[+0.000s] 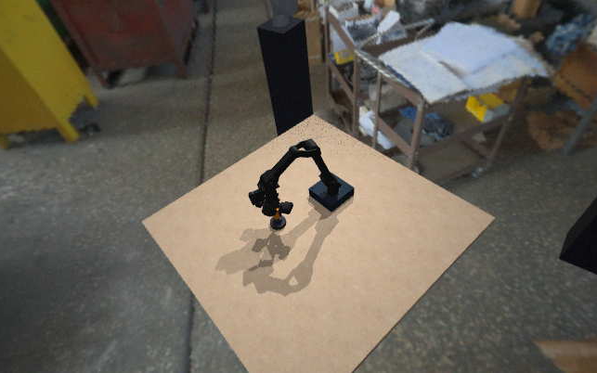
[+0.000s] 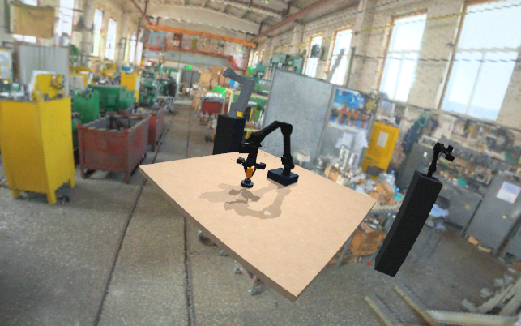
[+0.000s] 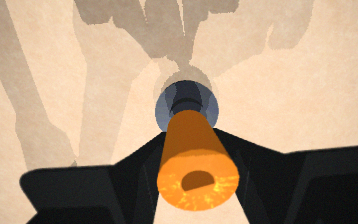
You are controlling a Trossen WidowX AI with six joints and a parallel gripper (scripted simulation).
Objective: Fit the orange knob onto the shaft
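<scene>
Right now the pedestal is 4 cm below my gripper tip. Also, from my gripper tip: orange knob: 2 cm above.
</scene>
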